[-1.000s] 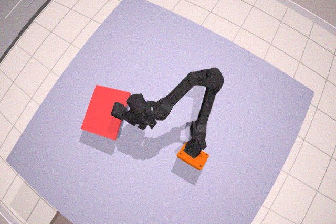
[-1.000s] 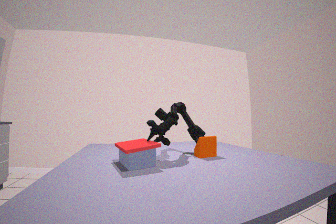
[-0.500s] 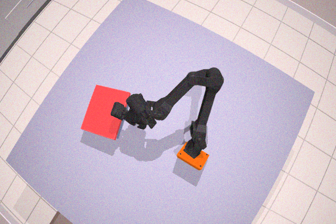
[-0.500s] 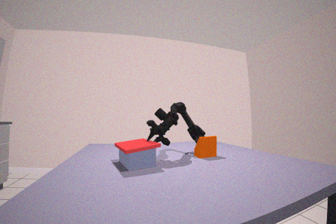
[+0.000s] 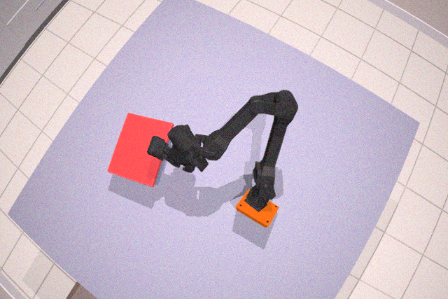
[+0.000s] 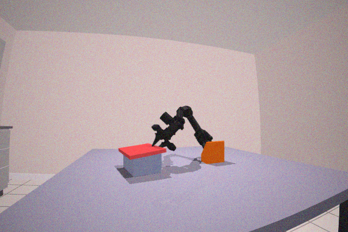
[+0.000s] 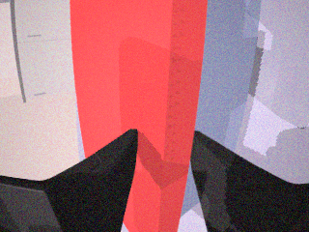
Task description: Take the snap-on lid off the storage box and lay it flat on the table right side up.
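Right now the red lid is 7 cm ahead of my gripper tip and 3 cm to the left of it. The rest, counted from my gripper tip: grey-blue storage box (7 cm ahead, 3 cm to the left, 6 cm below).
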